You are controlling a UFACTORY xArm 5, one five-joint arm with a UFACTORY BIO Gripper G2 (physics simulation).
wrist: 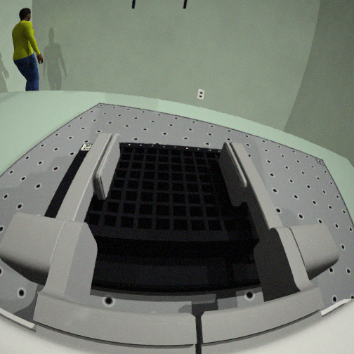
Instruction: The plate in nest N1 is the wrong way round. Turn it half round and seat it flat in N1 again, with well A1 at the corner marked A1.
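My gripper [170, 170] is shut at its narrowest, with a broad gap between its two pads and nothing held. It hangs over the black well plate [162, 190], whose grid of square wells shows between and beyond the fingers. The left finger hides part of the plate's left side. Black nest parts [175, 272] show in front of the plate, and a dark strip shows left of the left finger. A small white corner tag [86, 147] sits at the far left corner. Deep shadow hides the plate's lower edges, its seating and its own A1 mark.
A grey board [295, 175] with rows of holes lies around and under the nest. A small dark mark [320, 161] is at its far right corner. The pale green table [30, 115] reaches past it. A person [25, 47] in a yellow top stands beyond, at the left.
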